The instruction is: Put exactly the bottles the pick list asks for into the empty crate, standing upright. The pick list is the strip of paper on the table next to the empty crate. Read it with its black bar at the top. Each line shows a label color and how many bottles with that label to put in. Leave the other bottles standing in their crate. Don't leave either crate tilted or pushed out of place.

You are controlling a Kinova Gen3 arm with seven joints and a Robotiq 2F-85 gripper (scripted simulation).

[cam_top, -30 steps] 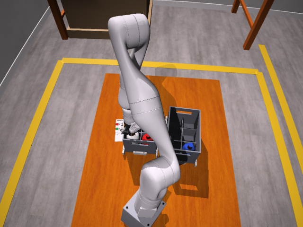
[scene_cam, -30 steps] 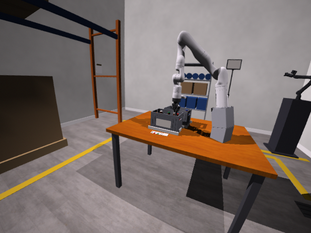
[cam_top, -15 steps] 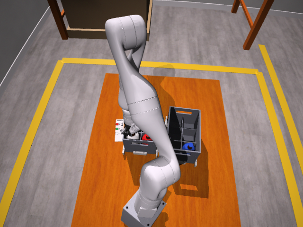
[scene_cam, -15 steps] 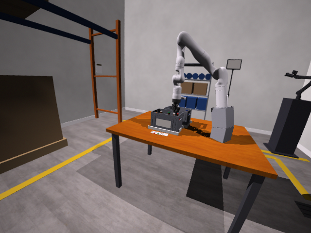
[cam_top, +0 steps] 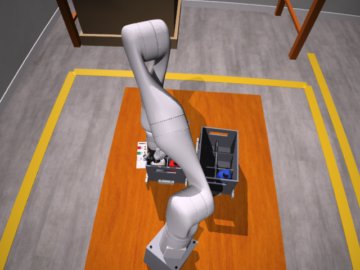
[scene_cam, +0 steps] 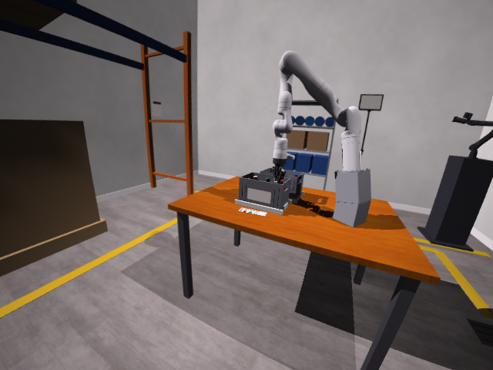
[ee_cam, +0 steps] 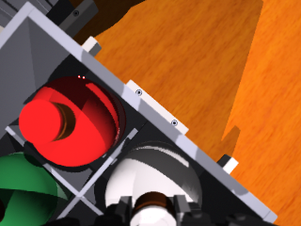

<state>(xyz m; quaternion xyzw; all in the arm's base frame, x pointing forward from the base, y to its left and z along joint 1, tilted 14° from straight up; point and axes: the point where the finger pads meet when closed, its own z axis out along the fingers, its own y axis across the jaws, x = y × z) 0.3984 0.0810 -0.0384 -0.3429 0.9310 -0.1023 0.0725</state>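
My hand is 90 mm to the left of the red bottle and 80 mm above it. The rest, counted from my hand: pick list: 100 mm ahead, 100 mm to the left, 170 mm below; blue bottle: 50 mm behind, 320 mm to the right, 80 mm below; green bottle: 90 mm ahead, 90 mm to the right, 80 mm below.
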